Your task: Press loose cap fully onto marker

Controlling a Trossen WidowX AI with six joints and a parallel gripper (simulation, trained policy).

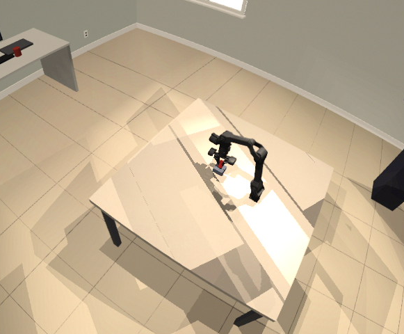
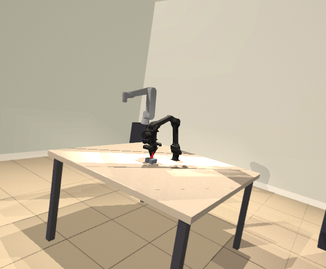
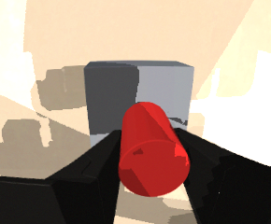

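Now: gripper tip 1 cm below the red cap. Round my gripper tip: grey holder block (4 cm below).
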